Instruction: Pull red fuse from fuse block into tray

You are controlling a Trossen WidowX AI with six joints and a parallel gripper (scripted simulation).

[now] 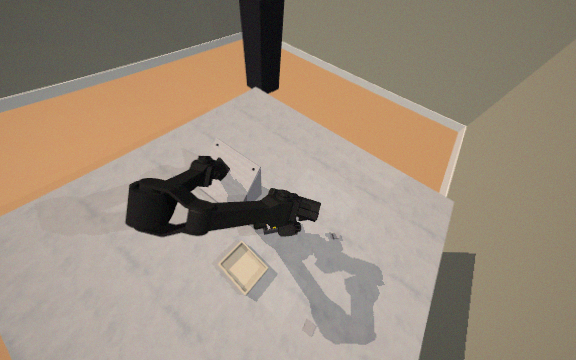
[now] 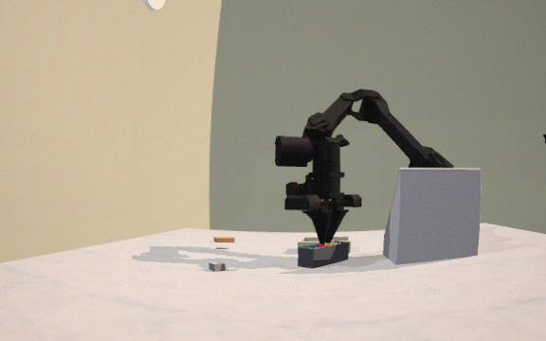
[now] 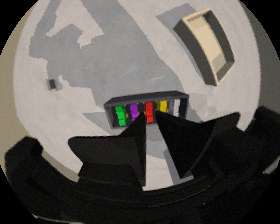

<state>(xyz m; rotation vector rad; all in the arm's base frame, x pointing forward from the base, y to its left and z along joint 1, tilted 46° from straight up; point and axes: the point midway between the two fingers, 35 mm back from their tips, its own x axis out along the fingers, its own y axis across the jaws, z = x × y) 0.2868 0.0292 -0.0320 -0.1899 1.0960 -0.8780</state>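
My gripper tip is now 20 mm above the red fuse. The rest, counted from my gripper tip: small grey cube (180 mm ahead, 140 mm to the left, 40 mm below); beige tray (180 mm to the right, 40 mm below, 20 mm ahead).
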